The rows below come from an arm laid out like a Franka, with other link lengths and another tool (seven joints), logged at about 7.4 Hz.
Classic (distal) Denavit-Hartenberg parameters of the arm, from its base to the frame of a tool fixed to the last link. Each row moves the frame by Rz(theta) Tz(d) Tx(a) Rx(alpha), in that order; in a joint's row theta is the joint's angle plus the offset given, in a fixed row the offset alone. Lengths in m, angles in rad.
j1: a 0, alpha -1.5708, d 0.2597, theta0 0
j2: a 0, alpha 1.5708, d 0, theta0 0
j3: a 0.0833, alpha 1.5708, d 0.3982, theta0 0
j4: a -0.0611, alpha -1.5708, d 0, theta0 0
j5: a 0, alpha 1.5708, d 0.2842, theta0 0
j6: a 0.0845, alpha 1.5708, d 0, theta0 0
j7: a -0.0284, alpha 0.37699, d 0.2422, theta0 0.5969
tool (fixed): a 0, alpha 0, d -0.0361, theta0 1.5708
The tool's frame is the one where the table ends.
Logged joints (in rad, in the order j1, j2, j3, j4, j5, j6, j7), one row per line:
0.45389, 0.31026, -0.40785, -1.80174, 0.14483, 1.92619, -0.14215
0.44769, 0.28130, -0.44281, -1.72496, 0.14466, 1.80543, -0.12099
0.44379, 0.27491, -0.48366, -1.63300, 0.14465, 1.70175, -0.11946
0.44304, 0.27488, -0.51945, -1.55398, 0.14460, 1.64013, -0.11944
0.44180, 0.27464, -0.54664, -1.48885, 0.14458, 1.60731, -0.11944
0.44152, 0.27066, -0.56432, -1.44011, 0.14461, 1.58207, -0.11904
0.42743, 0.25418, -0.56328, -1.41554, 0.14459, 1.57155, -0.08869
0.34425, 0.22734, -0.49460, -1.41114, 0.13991, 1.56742, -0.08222
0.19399, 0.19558, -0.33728, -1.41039, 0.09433, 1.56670, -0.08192
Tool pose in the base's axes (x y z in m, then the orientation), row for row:
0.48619, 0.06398, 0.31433, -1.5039, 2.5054, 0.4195
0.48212, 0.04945, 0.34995, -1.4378, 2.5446, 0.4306
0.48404, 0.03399, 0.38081, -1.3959, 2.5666, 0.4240
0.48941, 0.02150, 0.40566, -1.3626, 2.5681, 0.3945
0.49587, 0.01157, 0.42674, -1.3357, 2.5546, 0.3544
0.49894, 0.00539, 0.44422, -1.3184, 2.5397, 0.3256
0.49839, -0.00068, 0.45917, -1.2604, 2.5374, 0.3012
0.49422, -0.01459, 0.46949, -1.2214, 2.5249, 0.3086
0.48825, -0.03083, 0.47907, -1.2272, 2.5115, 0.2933
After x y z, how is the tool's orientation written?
As a rotation vector, in radians.
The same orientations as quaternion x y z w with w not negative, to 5 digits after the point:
-0.50715, 0.84488, 0.14147, 0.09462
-0.48455, 0.85756, 0.14512, 0.09353
-0.47071, 0.86548, 0.14298, 0.09453
-0.46194, 0.87062, 0.13374, 0.10369
-0.45666, 0.87338, 0.12116, 0.11831
-0.45387, 0.87431, 0.11209, 0.13043
-0.43766, 0.88107, 0.10459, 0.14569
-0.42733, 0.88339, 0.10797, 0.15925
-0.43066, 0.88136, 0.10293, 0.16472

